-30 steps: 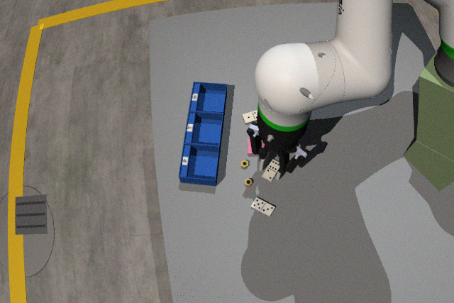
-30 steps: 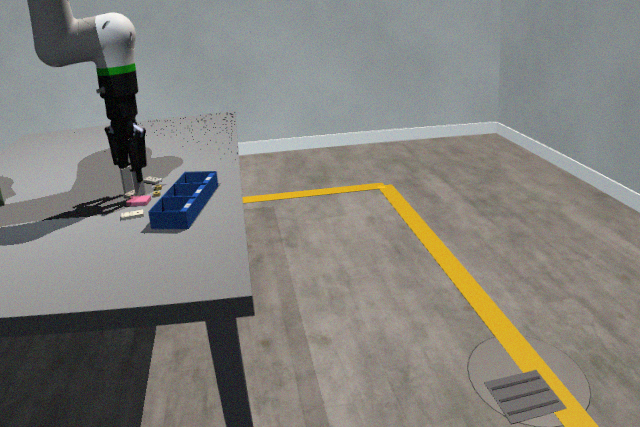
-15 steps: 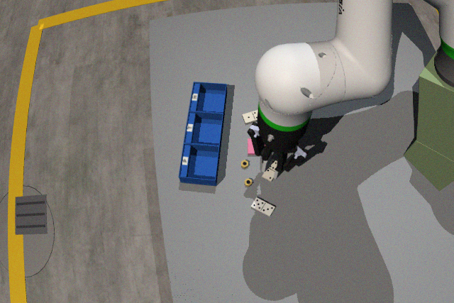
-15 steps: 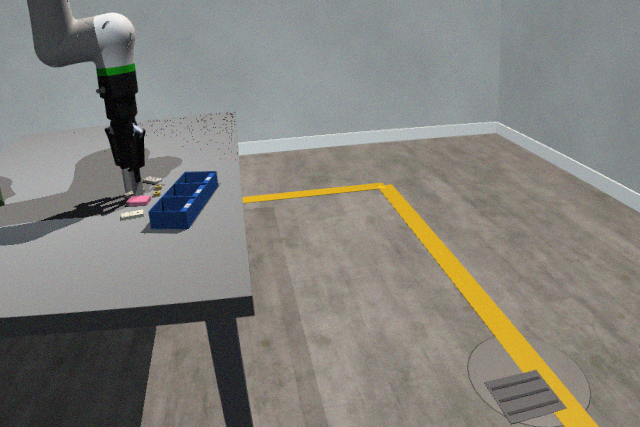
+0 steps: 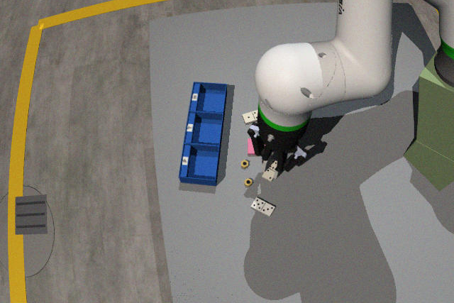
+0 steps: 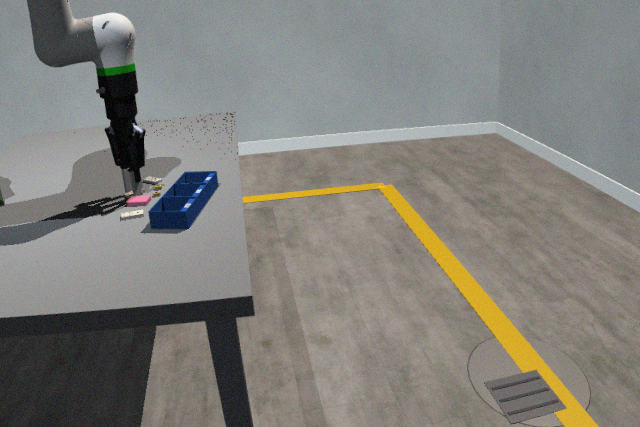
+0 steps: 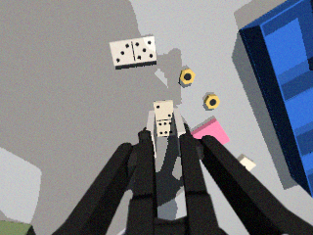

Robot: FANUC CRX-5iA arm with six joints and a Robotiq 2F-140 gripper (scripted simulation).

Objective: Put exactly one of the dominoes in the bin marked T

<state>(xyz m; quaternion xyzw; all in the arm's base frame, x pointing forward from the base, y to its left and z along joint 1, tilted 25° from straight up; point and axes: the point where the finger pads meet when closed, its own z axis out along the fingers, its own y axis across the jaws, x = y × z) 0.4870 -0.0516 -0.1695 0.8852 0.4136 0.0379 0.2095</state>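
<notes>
The blue three-part bin strip lies 14 cm ahead of my hand, 12 cm to the right of it and 2 cm below it. The rest, counted from my hand: pink block 2 cm ahead, 6 cm to the right, 3 cm below; white domino 3 cm below.
</notes>
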